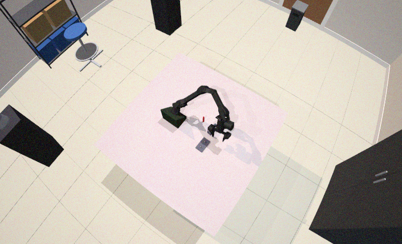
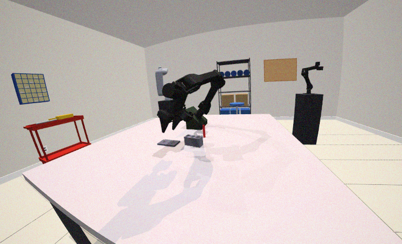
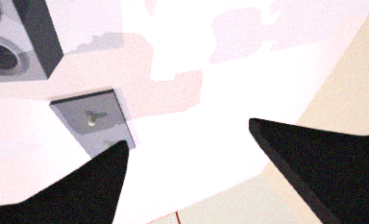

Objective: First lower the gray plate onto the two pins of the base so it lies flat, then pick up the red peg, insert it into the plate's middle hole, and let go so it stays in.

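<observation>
Now: the gray plate 10 cm behind my gripper tip, 8 cm to the left of it and 7 cm below it. The rest, counted from my gripper tip: red peg 22 cm behind, 11 cm to the left, 7 cm below.
</observation>
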